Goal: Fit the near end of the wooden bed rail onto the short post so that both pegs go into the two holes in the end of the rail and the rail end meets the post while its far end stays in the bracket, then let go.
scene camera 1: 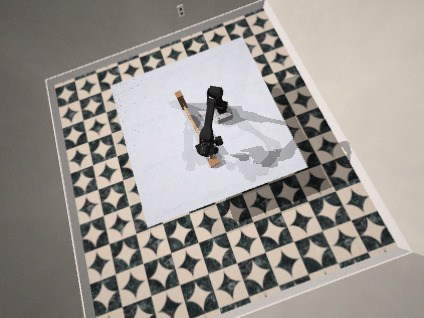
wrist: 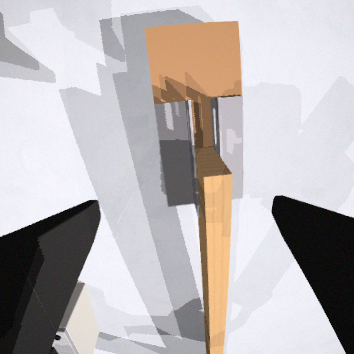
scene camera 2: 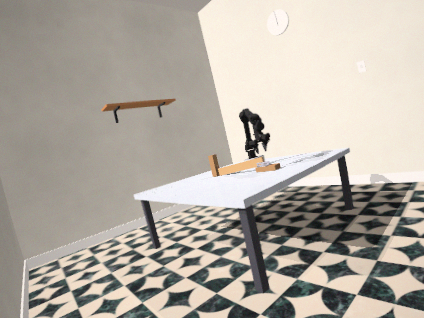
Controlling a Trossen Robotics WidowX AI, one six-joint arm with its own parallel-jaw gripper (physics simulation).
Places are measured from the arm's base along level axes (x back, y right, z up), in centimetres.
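Pixels of known places: gripper, fingertip midpoint: (wrist: 187, 206) (scene camera 2: 262, 152); arm's base at its link origin: (scene camera 1: 221, 109) (scene camera 2: 252, 157).
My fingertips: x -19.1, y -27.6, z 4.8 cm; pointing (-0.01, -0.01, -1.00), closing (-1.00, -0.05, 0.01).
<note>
Ahead of a thing's pixels: the offset from my fingertips to its top centre. "spot": to the spot under its first point. Level surfaces: height alone.
The wooden bed rail (scene camera 1: 192, 120) (scene camera 2: 240, 165) (wrist: 218, 235) runs between the short post and the bracket. Its near end is at the upright post @(spot: dx -8.8, dy +43.8, dz -0.8 cm) (scene camera 1: 181, 101) (scene camera 2: 214, 165); the pegs and holes are hidden, so I cannot tell how they fit. In the wrist view, its far end is between or above the two grey cheeks of the bracket @(spot: dx -0.5, dy -9.6, dz -9.2 cm) (scene camera 1: 214, 162) (scene camera 2: 267, 168) (wrist: 195, 60), with the orange block beyond; its height is unclear. My gripper (scene camera 1: 209, 150) (scene camera 2: 265, 148) (wrist: 187, 206) is open and empty, above the bracket end, with fingers wide on either side of the rail.
The white table @(dz -12.7 cm) (scene camera 1: 165, 200) (scene camera 2: 190, 195) carries these parts. The arm's base (scene camera 1: 225, 117) (wrist: 85, 320) stands to one side of the rail. Arm shadows cross the table top around the bracket. A wooden shelf (scene camera 2: 140, 104) hangs on the wall.
</note>
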